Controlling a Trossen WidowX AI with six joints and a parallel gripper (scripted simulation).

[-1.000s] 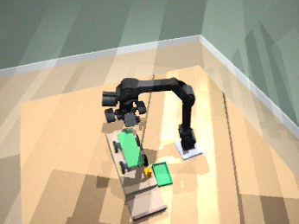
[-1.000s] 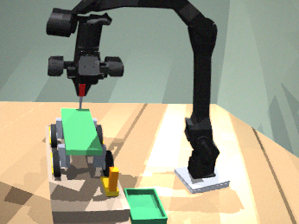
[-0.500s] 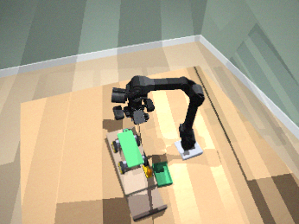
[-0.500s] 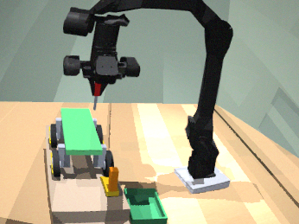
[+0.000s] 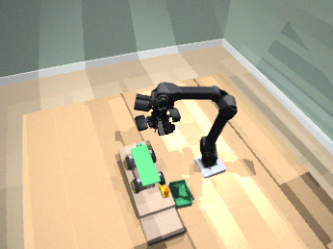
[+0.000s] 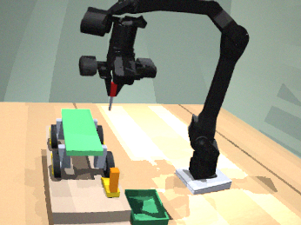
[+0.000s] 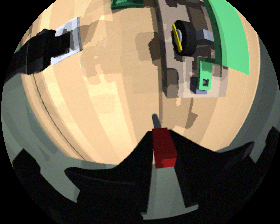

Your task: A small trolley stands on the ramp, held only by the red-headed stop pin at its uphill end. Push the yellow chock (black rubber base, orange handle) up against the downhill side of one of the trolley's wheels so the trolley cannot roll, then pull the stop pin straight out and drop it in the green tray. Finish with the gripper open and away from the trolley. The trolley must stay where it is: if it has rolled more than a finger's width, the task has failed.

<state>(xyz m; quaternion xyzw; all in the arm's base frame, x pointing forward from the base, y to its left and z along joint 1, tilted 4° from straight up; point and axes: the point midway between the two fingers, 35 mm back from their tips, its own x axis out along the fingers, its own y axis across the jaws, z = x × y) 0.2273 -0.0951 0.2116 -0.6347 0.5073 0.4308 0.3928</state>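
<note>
The chock is 25 cm to the left of my gripper tip, 10 cm below it and 1 cm ahead of it. From my gripper tip the other things lie so: trolley (16 cm to the left, 7 cm below, 7 cm ahead); then red-headed stop pin (right at my gripper tip).
</note>
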